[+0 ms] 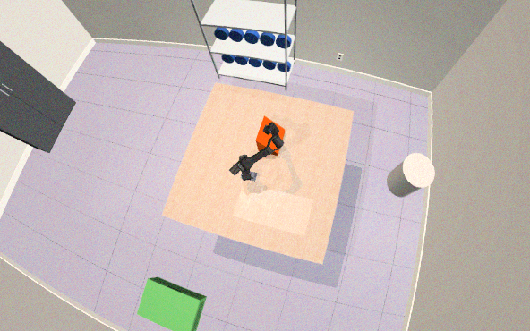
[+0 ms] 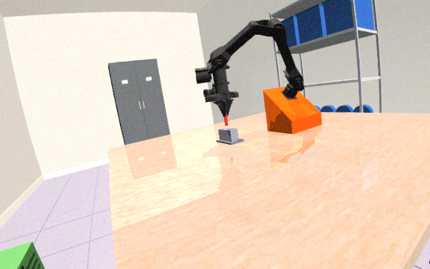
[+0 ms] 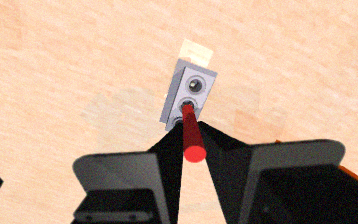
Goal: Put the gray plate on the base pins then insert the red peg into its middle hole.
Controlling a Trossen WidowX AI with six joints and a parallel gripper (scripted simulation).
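The red peg lies right at my gripper tip. From my gripper tip the other things lie so: flat gray base 11 cm below; gray plate 7 cm below.
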